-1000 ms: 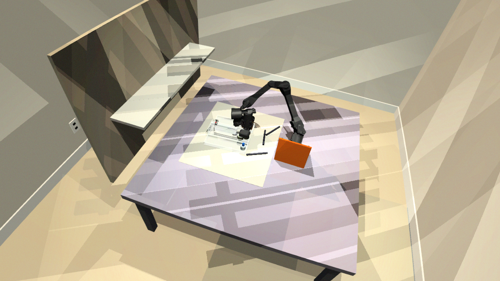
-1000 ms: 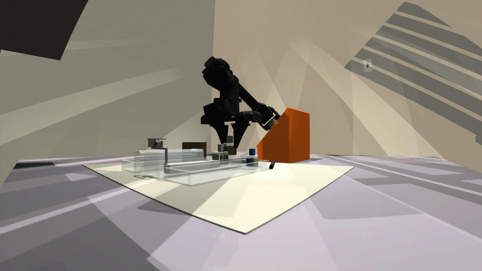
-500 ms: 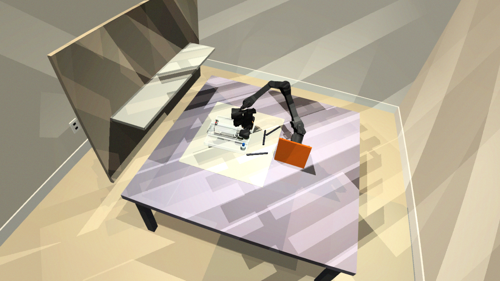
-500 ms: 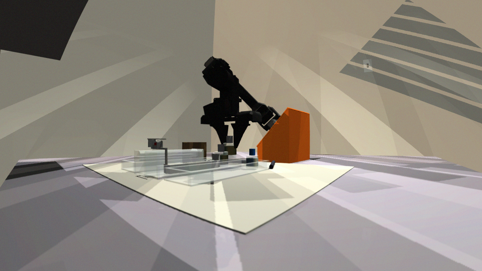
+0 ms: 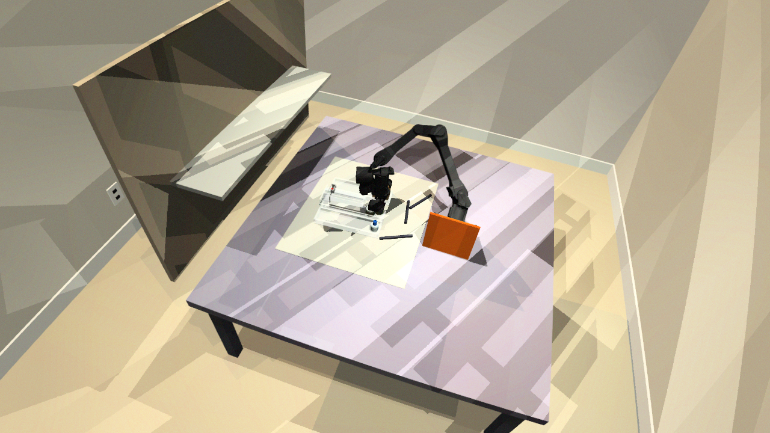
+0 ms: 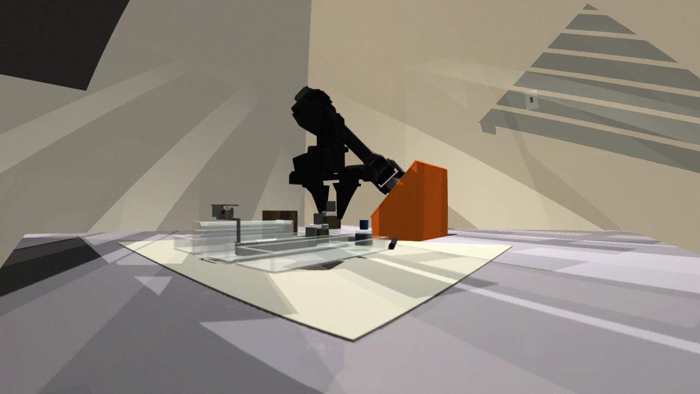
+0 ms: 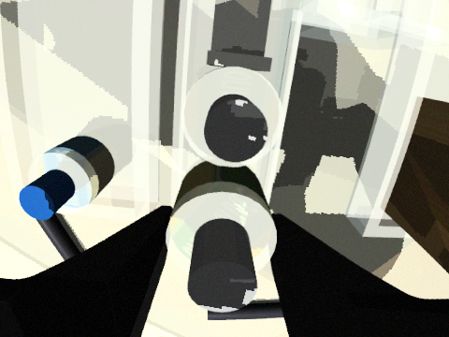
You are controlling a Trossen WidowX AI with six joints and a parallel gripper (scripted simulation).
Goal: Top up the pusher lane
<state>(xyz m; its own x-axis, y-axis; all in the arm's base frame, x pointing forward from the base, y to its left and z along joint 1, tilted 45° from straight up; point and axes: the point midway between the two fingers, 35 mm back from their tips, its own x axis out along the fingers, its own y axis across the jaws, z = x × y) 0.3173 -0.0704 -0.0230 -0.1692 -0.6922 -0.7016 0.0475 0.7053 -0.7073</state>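
Now: the blue-lidded jar 8 cm to the left of my gripper tip and 2 cm below it. From my gripper tip the other things lie so: brown box 13 cm to the right, 2 cm below, 1 cm ahead; then transparent lane 14 cm ahead, 4 cm below, 3 cm to the right; then shelf 50 cm ahead, 31 cm above, 7 cm to the right.
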